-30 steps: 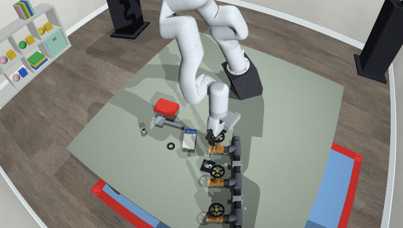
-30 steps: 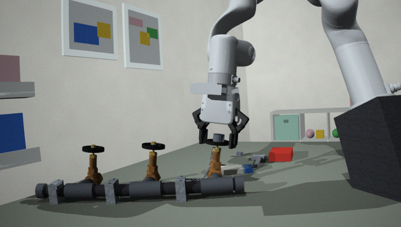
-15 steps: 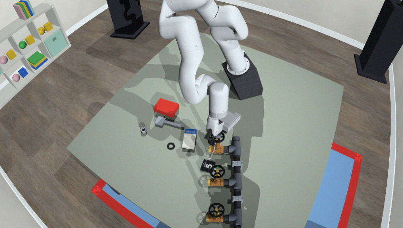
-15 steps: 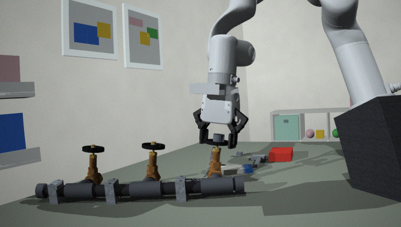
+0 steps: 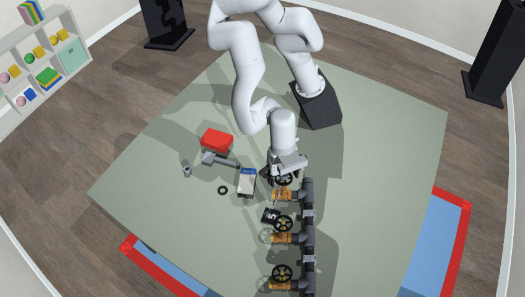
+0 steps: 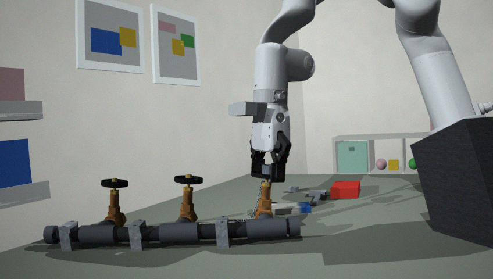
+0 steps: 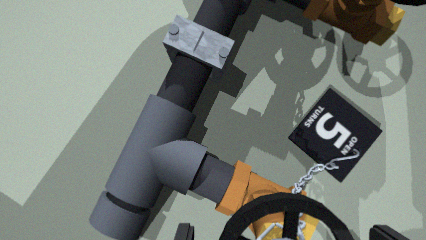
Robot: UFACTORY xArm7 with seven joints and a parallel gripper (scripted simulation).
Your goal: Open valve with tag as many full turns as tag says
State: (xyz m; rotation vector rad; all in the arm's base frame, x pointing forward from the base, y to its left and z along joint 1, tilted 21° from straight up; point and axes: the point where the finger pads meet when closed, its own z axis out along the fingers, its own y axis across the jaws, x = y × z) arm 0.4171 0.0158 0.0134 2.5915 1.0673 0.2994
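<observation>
Right now my hand is 2 cm below the grey cap. Round my hand: black washer (5 cm ahead, 23 cm to the right, 12 cm below); blue box (1 cm behind, 15 cm to the right, 11 cm below); black tag (10 cm ahead, 2 cm to the right, 12 cm below).
</observation>
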